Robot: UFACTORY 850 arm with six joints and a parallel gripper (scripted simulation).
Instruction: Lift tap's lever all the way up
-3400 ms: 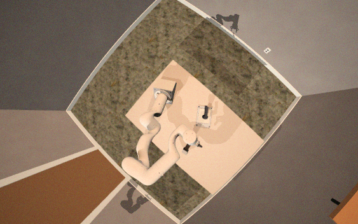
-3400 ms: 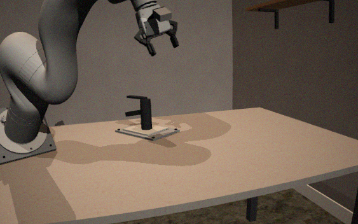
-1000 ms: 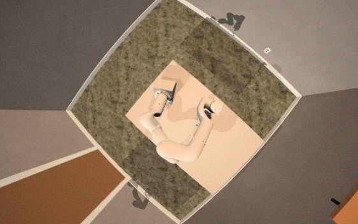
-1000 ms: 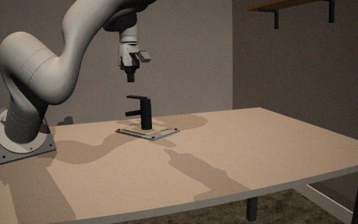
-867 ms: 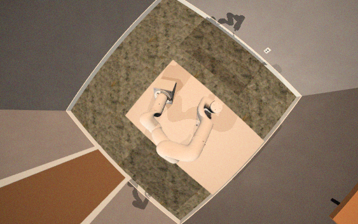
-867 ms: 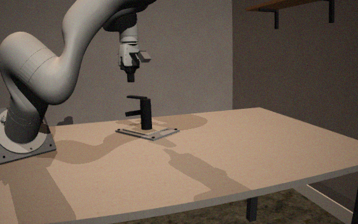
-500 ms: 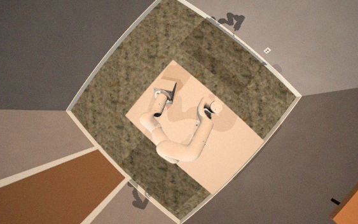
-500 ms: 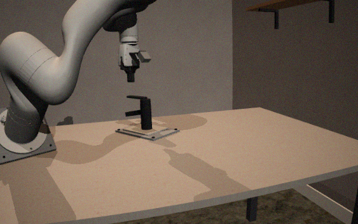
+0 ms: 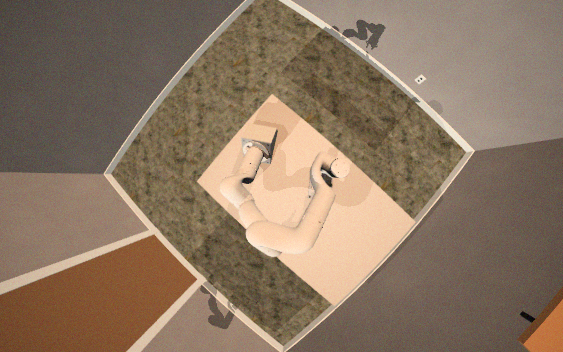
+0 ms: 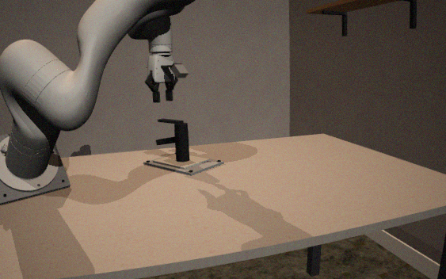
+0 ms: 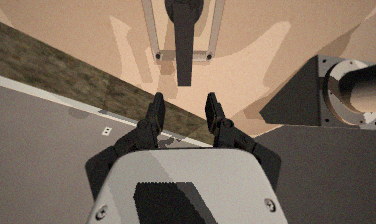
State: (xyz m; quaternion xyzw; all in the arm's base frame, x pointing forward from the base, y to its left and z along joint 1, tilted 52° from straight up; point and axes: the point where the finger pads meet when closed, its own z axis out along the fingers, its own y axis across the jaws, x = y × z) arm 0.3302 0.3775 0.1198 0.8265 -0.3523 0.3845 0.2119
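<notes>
My hand is 100 mm above the dark lever, 50 mm to the left of it and 30 mm short of it. Round my hand: plate (230 mm below, 70 mm to the right, 50 mm ahead).
</notes>
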